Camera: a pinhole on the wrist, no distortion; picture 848 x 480 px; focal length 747.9 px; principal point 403.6 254.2 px. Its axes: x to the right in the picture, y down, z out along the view. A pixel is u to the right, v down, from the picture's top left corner.
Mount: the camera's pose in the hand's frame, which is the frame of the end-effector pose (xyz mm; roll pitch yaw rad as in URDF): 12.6 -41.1 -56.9 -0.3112 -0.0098 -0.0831
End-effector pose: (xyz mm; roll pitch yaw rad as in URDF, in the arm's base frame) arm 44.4 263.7 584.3 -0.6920 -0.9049 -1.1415
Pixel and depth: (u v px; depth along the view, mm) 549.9 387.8 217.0
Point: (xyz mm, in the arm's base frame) 158.8 334.0 675.4
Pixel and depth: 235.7 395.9 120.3
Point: 76.0 308.1 592.3
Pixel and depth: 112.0 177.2 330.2
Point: 137.6 539.6 607.0
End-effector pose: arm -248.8 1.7 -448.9 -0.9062 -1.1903 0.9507
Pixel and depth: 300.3 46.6 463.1
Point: -670.7 -33.6 -397.7
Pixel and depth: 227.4 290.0 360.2
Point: -542.3 67.9 -471.9
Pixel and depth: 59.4 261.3 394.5
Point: -598.6 43.7 -555.4
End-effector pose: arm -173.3 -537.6 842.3 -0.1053 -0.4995 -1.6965
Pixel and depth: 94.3 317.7 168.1
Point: -122.4 -451.7 899.9
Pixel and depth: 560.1 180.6 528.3
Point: -50.5 -446.3 1301.6
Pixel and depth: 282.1 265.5 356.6
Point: -46.7 -388.5 1061.2
